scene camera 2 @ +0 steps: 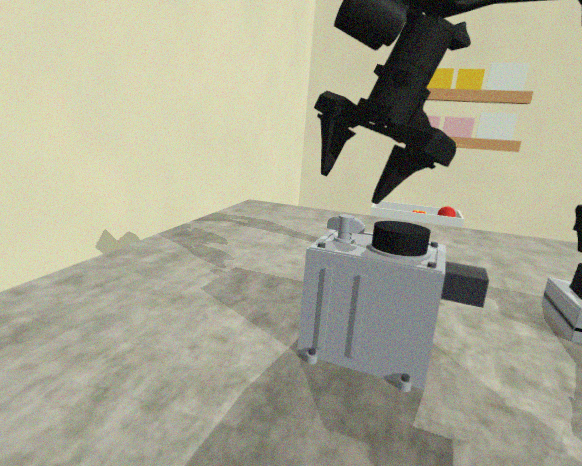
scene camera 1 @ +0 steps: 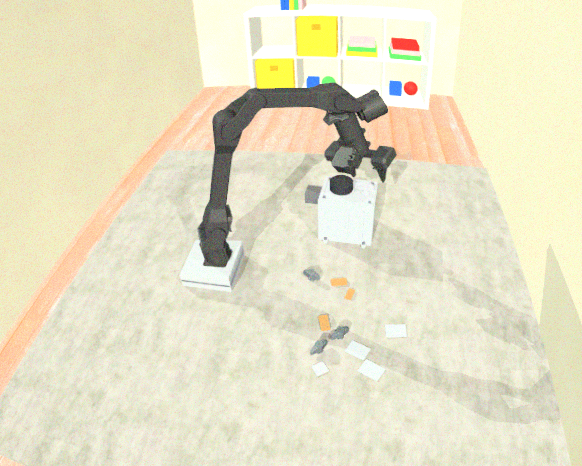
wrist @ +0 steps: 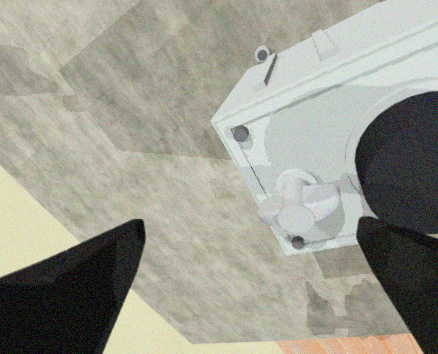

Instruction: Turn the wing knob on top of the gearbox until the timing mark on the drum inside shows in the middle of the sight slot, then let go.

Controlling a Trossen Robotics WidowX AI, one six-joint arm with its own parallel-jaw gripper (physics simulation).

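Where they show: gripper, fingertip midpoint: (scene camera 2: 347,188) (scene camera 1: 369,178) (wrist: 250,228); arm's base at its link origin: (scene camera 1: 217,258).
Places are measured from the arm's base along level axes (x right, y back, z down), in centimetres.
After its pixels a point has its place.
The pale grey gearbox (scene camera 1: 346,217) @(y -31.3, x -16.4, z -4.5 cm) (scene camera 2: 370,310) @(y -30.7, x -28.8, z -3.0 cm) (wrist: 310,130) @(y -33.6, x -19.6, z -8.8 cm) stands upright on the mottled mat. Its wing knob shows in scene camera 2 (scene camera 2: 344,226) @(y -35.6, x -23.7, z -10.9 cm) and in the wrist view (wrist: 296,219) @(y -35.6, x -22.7, z -12.0 cm), near one corner of the top; one wing points toward the black round cap (scene camera 1: 341,185) @(y -29.2, x -20.8, z -11.6 cm) (scene camera 2: 401,239) @(y -28.7, x -26.1, z -11.0 cm) (wrist: 400,160) @(y -30.3, x -21.2, z -11.7 cm). My gripper (scene camera 1: 368,177) @(y -36.5, x -20.0, z -15.0 cm) (scene camera 2: 350,188) @(y -36.5, x -20.0, z -15.0 cm) (wrist: 250,228) @(y -36.5, x -20.0, z -15.0 cm) is open and empty, above the gearbox top and clear of the knob. In the wrist view its fingertips stand to either side of the knob. I cannot make out the sight slot or the timing mark.
A dark block (scene camera 1: 313,194) @(y -21.6, x -21.0, z -7.7 cm) (scene camera 2: 465,284) @(y -21.3, x -25.3, z -6.9 cm) juts from the gearbox's side. Orange pieces (scene camera 1: 339,282) @(y -31.7, x -0.8, z 4.2 cm), grey lumps (scene camera 1: 311,274) @(y -24.6, x -0.5, z 2.2 cm) and white cards (scene camera 1: 371,370) @(y -42.4, x 24.0, z 4.6 cm) lie on the mat (scene camera 1: 150,390) @(y 3.9, x 39.4, z 4.8 cm). A white tray (scene camera 2: 382,212) with a red ball (scene camera 2: 446,212) stands beyond the gearbox.
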